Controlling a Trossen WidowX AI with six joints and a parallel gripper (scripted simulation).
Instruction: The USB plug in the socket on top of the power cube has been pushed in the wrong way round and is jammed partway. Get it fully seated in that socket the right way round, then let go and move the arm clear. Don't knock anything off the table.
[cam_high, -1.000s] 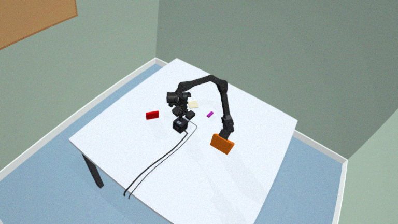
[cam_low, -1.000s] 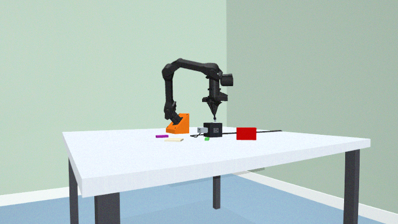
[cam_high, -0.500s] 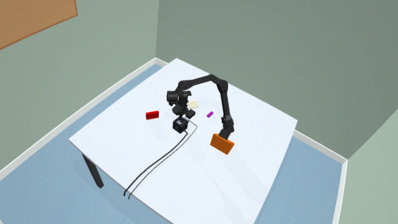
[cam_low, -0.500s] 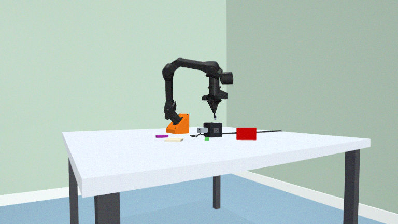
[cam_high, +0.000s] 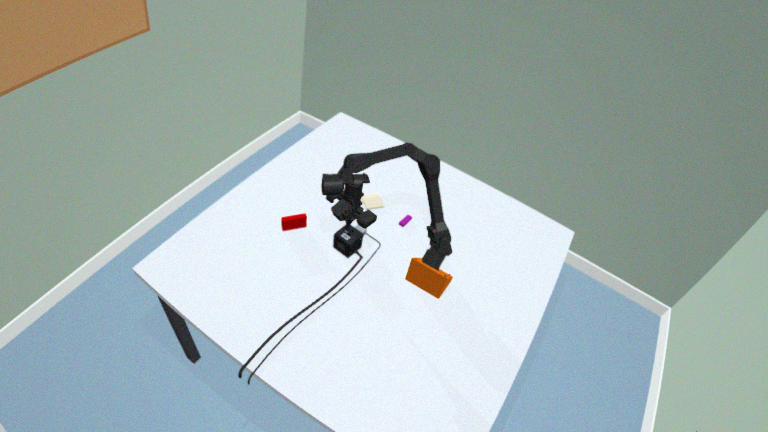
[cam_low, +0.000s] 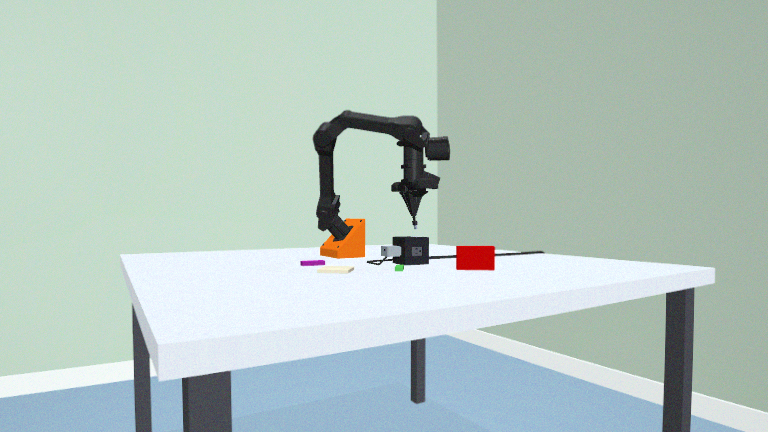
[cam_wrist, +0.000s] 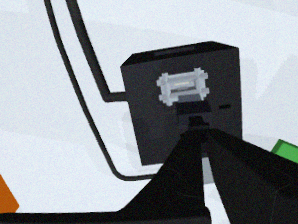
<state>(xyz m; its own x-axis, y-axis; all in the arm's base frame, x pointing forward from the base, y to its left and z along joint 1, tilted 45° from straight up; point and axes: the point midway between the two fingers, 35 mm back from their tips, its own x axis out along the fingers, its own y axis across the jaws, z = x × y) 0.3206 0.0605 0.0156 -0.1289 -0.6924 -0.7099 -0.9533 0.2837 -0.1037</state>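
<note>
Right now the black USB plug is 20 mm below my gripper tip. The rest, counted from my gripper tip: tile (20 mm ahead, 280 mm to the right, 130 mm below); then green piece (100 mm ahead, 140 mm to the right, 130 mm below); then red block (210 mm ahead, 10 mm to the left, 110 mm below).
</note>
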